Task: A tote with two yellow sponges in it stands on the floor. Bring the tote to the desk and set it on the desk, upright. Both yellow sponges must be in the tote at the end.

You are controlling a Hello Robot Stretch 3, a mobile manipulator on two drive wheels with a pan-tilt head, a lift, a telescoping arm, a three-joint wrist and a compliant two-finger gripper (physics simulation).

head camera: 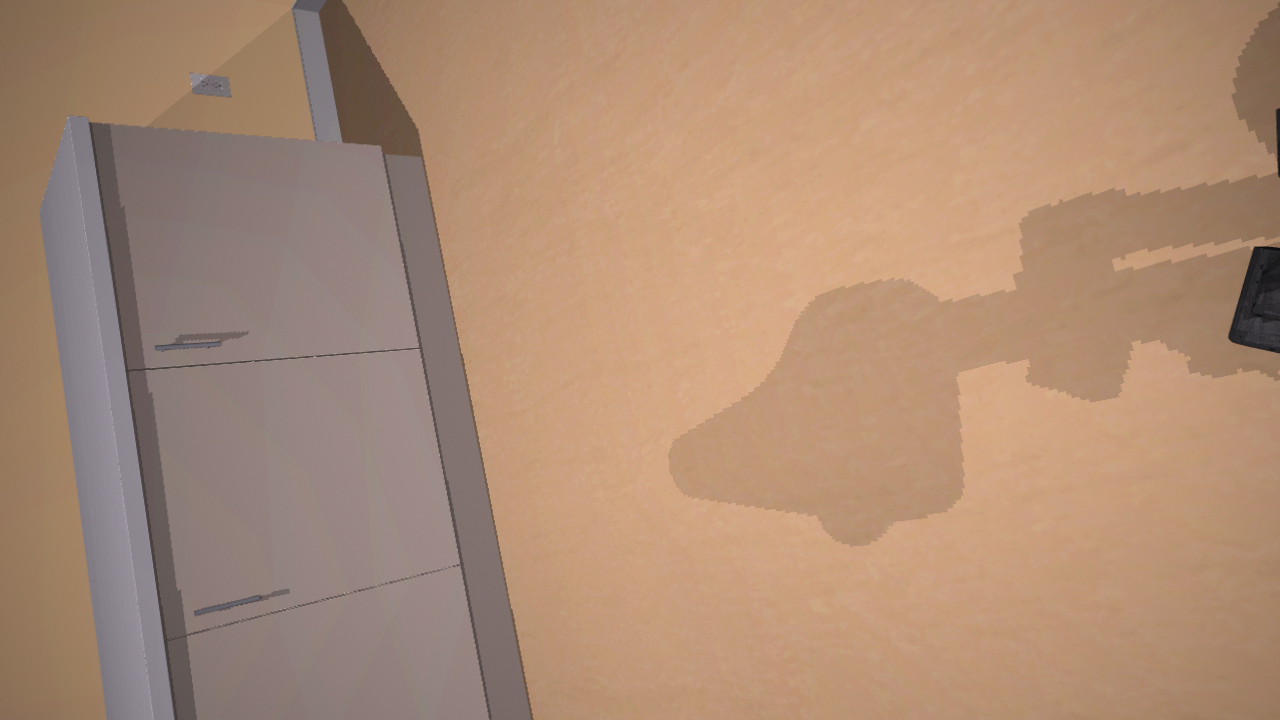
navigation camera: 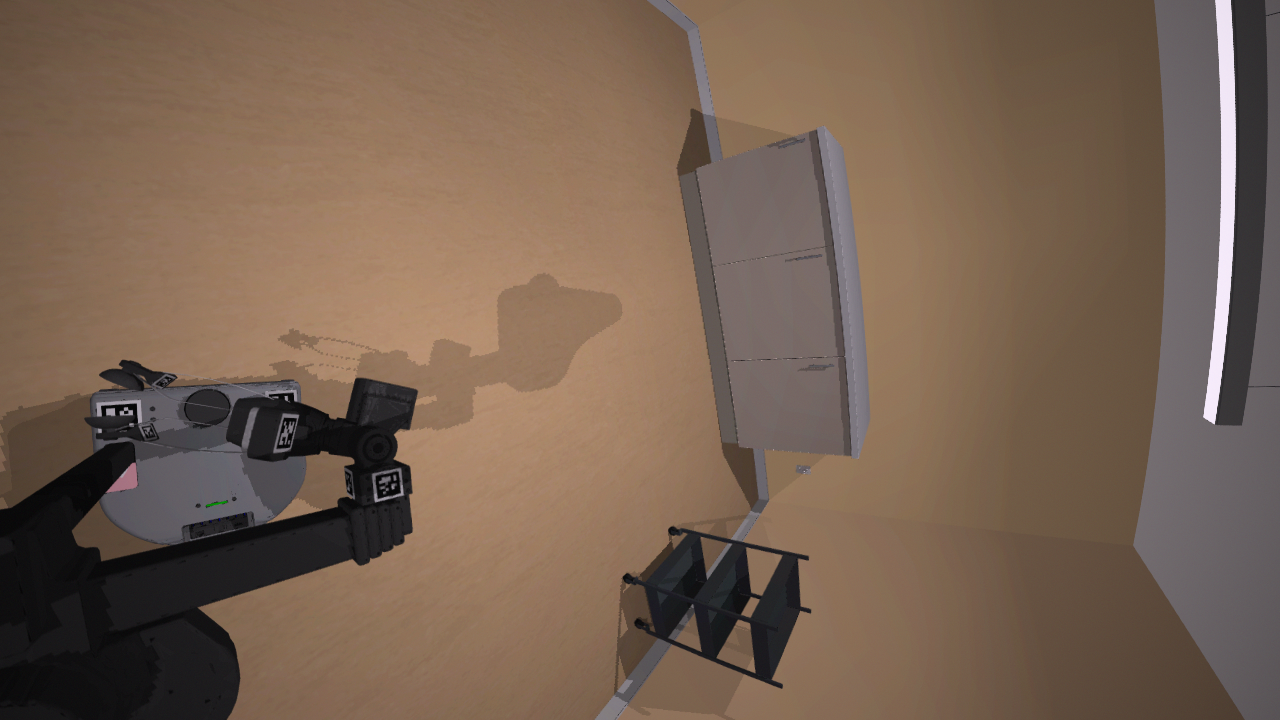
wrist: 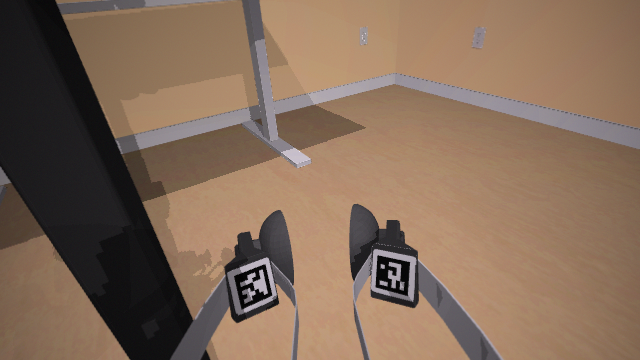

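Pixels of known places: gripper, fingertip midpoint: [navigation camera: 95, 396] [wrist: 319, 232]; robot's base, origin of the base link: [navigation camera: 208, 405].
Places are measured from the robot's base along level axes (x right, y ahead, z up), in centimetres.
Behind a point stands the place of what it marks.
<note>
My gripper [navigation camera: 116, 396] {y 4.8, x -9.6, z 58.9 cm} [wrist: 319, 232] {y 4.8, x -9.6, z 58.9 cm} is open, with its two dark fingertips apart and bare floor showing between them in the wrist view. In the navigation camera view it is folded back over the robot's grey base. Part of what looks like the desk shows in the wrist view: a grey leg [wrist: 265, 90] {y 25.2, x -152.5, z 29.7 cm} with a flat foot stands on the floor near the wall, ahead of the fingers and a little left. The desk top does not show there. The tote and the two yellow sponges do not show in any view.
A grey cabinet [head camera: 295, 465] {y 28.6, x 227.3, z 53.5 cm} [navigation camera: 778, 313] {y 28.7, x 227.3, z 52.1 cm} with three doors stands along the wall. A black three-shelf cart [navigation camera: 776, 617] {y -118.8, x 173.0, z 66.3 cm} stands near the room's corner. The robot's dark mast [wrist: 65, 165] {y -6.2, x -11.6, z 65.0 cm} fills the left of the wrist view. The robot's shadow lies on the floor.
</note>
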